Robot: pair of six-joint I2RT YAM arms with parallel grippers.
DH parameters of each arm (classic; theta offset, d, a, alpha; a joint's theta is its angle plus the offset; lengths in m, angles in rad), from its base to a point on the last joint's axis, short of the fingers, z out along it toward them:
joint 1: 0 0.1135 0.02 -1.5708
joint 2: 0 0 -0.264 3.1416
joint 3: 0.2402 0 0.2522 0
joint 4: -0.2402 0 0.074 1.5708
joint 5: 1.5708 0 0 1.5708
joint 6: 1.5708 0.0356 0 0
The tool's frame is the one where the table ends.
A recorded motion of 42 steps. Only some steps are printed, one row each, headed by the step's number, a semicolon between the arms.
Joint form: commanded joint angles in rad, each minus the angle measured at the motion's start. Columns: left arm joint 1, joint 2, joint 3, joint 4, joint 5, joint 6; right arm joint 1, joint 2, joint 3, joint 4, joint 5, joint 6.
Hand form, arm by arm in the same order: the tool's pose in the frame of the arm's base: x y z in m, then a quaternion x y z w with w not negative. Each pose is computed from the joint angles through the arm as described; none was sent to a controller.
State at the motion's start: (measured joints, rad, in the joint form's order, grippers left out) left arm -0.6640 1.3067 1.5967 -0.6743 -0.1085 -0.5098; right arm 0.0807 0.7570 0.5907 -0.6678 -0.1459 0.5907
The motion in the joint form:
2: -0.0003 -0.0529 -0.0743 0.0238 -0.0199 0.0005; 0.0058 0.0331 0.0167 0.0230 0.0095 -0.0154
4: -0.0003 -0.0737 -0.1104 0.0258 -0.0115 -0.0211; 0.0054 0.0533 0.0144 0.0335 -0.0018 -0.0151
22: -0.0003 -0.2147 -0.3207 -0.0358 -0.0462 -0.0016; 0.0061 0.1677 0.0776 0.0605 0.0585 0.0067
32: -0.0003 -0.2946 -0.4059 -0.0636 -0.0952 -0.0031; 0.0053 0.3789 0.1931 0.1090 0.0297 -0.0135
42: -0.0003 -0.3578 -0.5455 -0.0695 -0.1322 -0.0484; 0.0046 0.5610 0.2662 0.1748 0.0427 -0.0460
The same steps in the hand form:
2: 0.2070 -0.1563 0.4465 0.02819 0.82705 -0.26520 0.49483; 0.1589 0.0186 0.2351 0.20092 0.90793 0.17776 0.32203
4: 0.2038 -0.1542 0.4400 0.02219 0.83103 -0.27020 0.48568; 0.1620 0.0192 0.2323 0.20009 0.90998 0.18100 0.31486
22: 0.1787 -0.1329 0.3968 0.02756 0.86448 -0.22013 0.45106; 0.1834 0.0191 0.2370 0.22206 0.91069 0.15465 0.31211
32: 0.1641 -0.1193 0.3822 0.01670 0.87149 -0.19363 0.45027; 0.2252 0.0236 0.2384 0.21139 0.92069 0.15724 0.28794
42: 0.1554 -0.1109 0.3478 -0.00666 0.88912 -0.16741 0.42591; 0.2620 0.0261 0.2246 0.20142 0.93014 0.14062 0.27295

